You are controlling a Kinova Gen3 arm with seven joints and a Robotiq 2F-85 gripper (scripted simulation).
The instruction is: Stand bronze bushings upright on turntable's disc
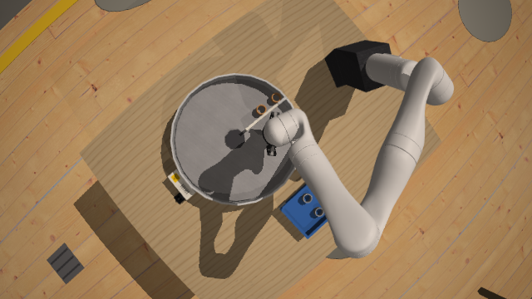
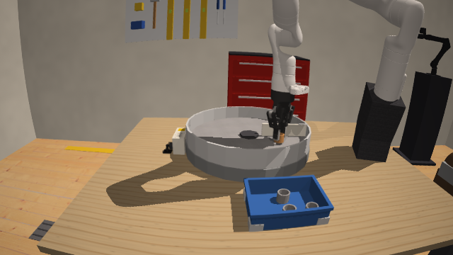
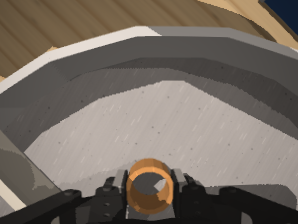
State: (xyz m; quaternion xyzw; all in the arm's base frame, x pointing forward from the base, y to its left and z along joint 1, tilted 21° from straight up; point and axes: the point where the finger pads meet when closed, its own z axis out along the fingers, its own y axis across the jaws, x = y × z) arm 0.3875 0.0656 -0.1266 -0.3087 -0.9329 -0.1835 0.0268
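The grey turntable disc is 100 mm ahead of my hand, 50 mm to the right of it and 40 mm below it. Round my hand: blue crate 280 mm to the left, 60 mm below, 10 mm behind.
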